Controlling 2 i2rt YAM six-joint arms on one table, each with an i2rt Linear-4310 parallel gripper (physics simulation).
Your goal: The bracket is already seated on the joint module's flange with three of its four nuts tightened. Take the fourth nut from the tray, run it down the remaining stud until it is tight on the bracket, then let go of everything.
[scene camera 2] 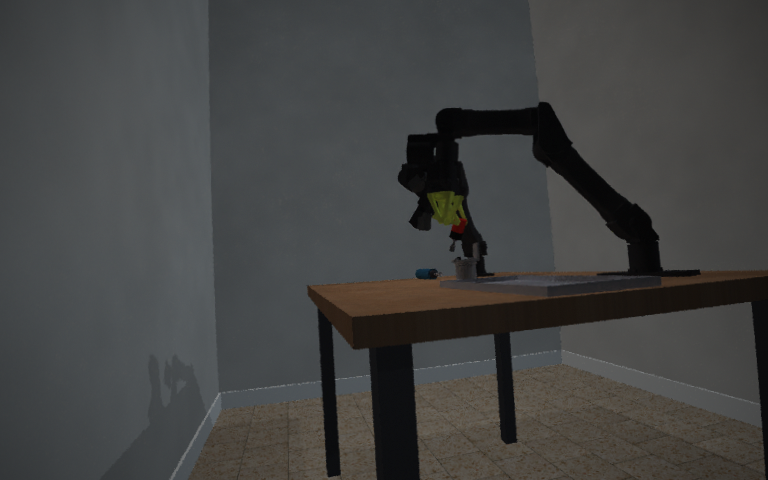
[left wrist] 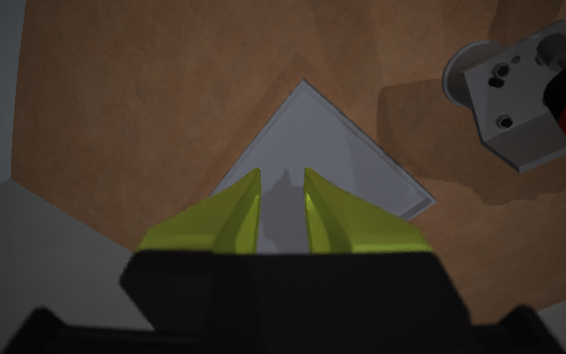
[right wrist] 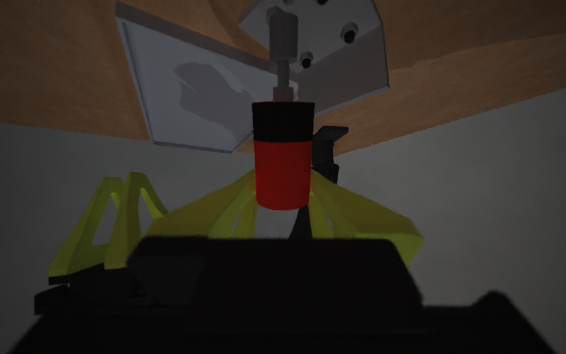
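Where they show: left gripper, between the fingertips: (scene camera 2: 444, 224) (left wrist: 282, 177) (right wrist: 124, 174); right gripper, between the fingertips: (scene camera 2: 462, 224) (right wrist: 282, 176); left arm's base, origin of its link: (right wrist: 321, 139); right arm's base, origin of its link: (scene camera 2: 477, 275).
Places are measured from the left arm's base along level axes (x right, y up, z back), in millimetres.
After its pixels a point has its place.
My right gripper (right wrist: 282, 176) @(z -186, x 382, y 164 mm) is shut on a nut driver with a red and black handle (right wrist: 282, 154) @(z -192, x 416, y 158 mm). Its grey shaft and socket (right wrist: 282, 46) @(z -193, x 428, y 108 mm) point down at the grey bracket (right wrist: 331, 46) @(z -148, x 389, y 66 mm), which carries several dark nuts. In the scene view the driver (scene camera 2: 457, 230) @(z -201, x 390, y 147 mm) hangs just above the joint module (scene camera 2: 466, 268) @(z -186, x 381, y 41 mm). I cannot tell whether a nut sits in the socket. My left gripper (left wrist: 282, 177) @(z -321, x 314, y 154 mm) is nearly shut with nothing between its fingers, high above the grey tray (left wrist: 320, 154) @(z -276, x 265, y 4 mm).
A small blue cylinder (scene camera 2: 426, 273) @(z -3, x 766, y 24 mm) lies on the table left of the joint module. The tray (scene camera 2: 539, 282) @(z -227, x 126, y 4 mm) lies flat to the right. The table's near edge (scene camera 2: 449, 319) @(z -633, x -13, y -15 mm) runs across the front. The left gripper's fingers show at the left of the right wrist view (right wrist: 127, 207) @(z -303, x 337, y 183 mm).
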